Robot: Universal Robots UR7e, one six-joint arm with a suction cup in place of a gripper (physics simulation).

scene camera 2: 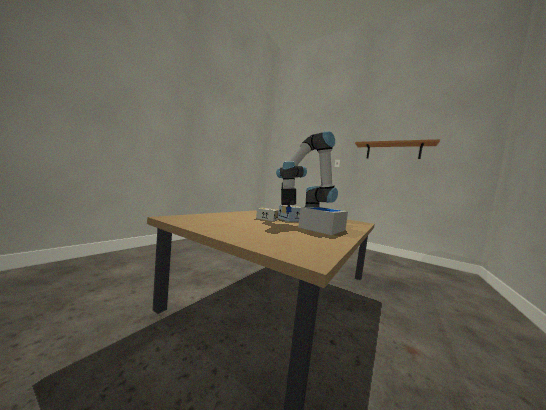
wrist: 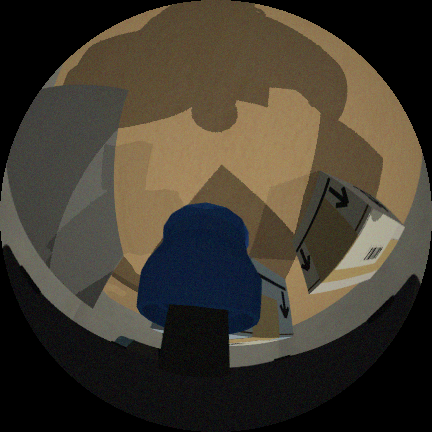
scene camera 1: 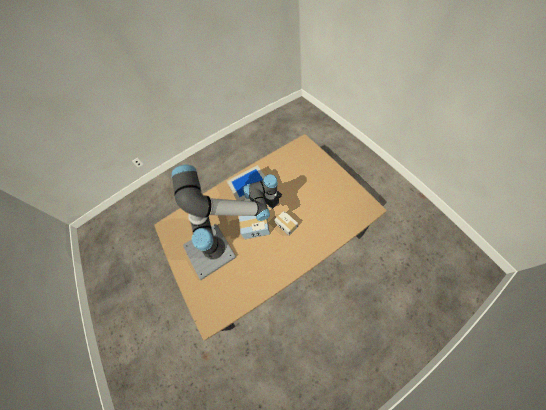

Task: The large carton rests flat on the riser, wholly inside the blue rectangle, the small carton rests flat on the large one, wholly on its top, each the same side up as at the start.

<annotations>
My suction cup carries nothing. The cup is 16 cm from the middle of a small carton. A large carton rests on the table. A riser with blue rectangle sits on the table.
</annotations>
